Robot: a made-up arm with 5 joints.
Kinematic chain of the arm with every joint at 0, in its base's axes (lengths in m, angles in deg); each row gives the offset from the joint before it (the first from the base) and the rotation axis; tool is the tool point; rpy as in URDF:
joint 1: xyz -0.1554 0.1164 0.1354 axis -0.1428 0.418 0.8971
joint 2: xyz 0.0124 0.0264 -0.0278 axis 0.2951 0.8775 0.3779
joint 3: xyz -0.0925 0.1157 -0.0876 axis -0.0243 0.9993 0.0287
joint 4: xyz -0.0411 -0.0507 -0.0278 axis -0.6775 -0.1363 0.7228
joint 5: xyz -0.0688 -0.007 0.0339 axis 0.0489 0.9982 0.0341
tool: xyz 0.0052 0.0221 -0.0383 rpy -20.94 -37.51 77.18
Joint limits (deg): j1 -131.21..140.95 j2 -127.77..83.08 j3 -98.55..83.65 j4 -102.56..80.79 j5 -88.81..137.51
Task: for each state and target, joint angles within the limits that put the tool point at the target. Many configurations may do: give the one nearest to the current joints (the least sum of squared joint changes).
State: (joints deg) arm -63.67 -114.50 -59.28 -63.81 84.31
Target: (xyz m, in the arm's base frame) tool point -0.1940 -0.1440 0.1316
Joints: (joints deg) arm -102.43 -127.77 -78.69 -86.74 55.30
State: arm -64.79 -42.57 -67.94 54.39 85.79
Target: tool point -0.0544 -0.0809 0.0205
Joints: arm -66.34 -74.56 -98.55 57.32 68.45
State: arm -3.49 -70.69 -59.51 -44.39 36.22
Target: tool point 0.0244 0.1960 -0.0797
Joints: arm 23.66 -95.00 -66.12 -48.14 47.65
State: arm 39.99 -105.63 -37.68 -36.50 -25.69
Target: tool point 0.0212 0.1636 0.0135
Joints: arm 28.80 -127.36 -37.91 -55.35 -55.54
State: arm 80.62 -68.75 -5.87 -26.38 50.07
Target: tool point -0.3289 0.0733 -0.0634
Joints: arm 87.75 -81.45 30.73 -22.36 28.84
